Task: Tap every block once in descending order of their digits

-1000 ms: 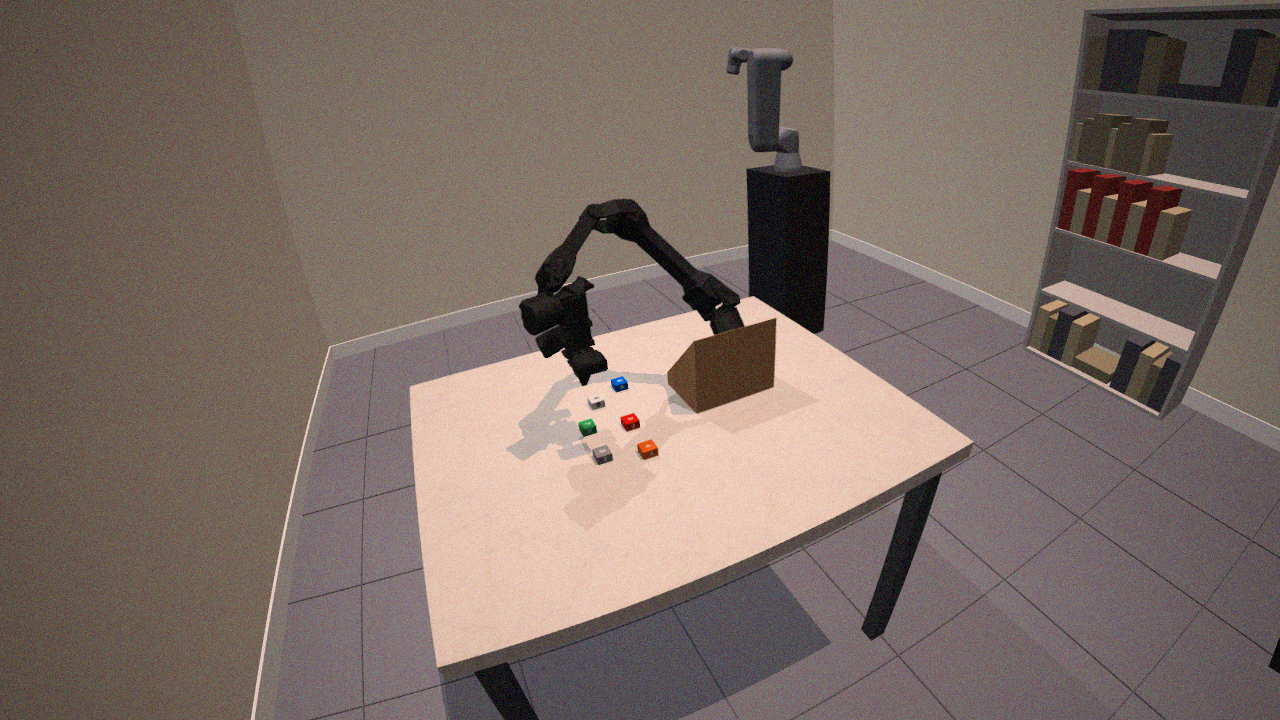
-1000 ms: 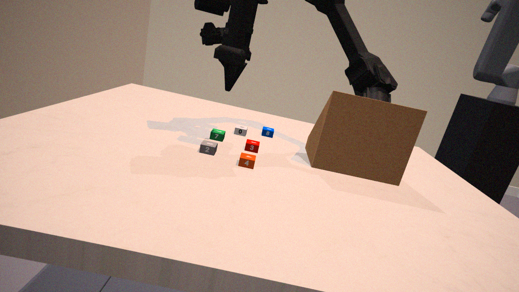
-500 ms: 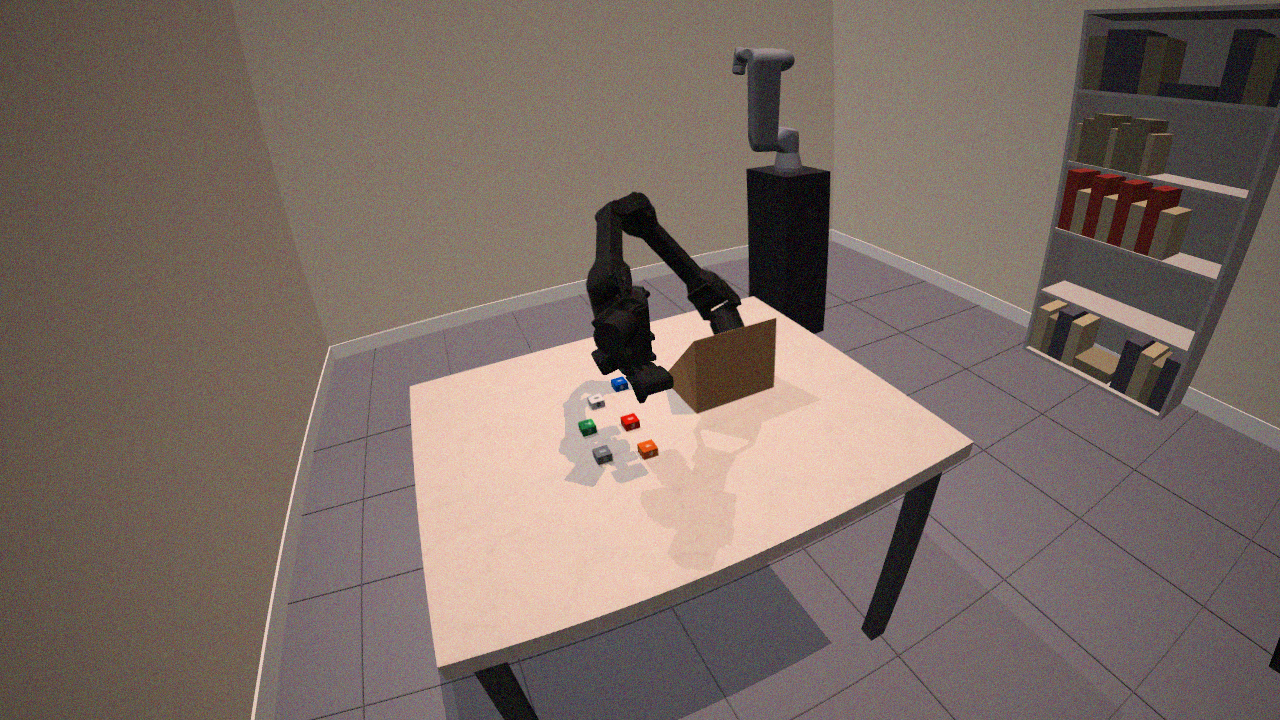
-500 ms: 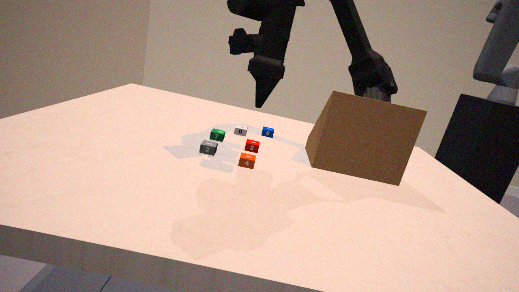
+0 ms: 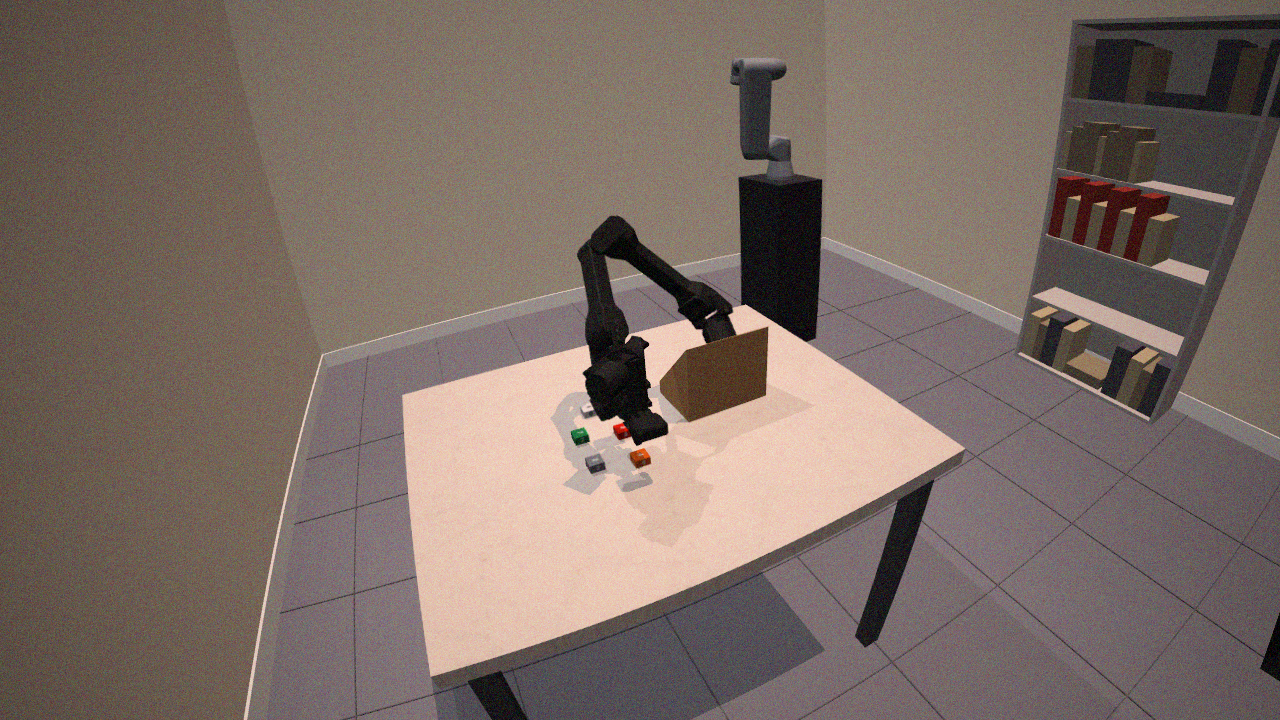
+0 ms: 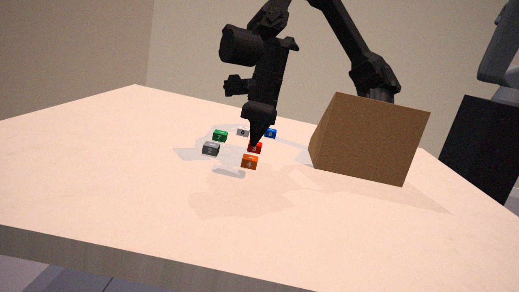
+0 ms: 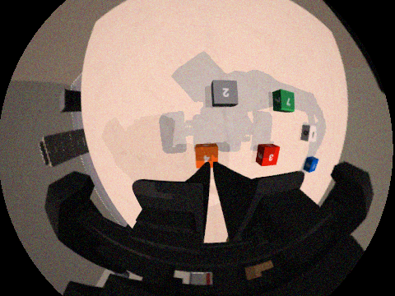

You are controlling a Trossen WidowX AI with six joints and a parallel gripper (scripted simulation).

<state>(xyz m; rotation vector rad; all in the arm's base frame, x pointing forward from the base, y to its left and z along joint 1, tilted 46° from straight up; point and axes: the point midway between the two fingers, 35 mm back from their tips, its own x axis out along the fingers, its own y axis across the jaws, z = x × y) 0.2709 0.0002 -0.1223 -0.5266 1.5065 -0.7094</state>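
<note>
Now: gripper tip 3 cm above the orange block. Round my gripper tip: red block 1 cm behind, 10 cm to the right, 3 cm below; green block 7 cm ahead, 14 cm to the right, 3 cm below; grey block 8 cm ahead, 3 cm to the right, 3 cm below.
</note>
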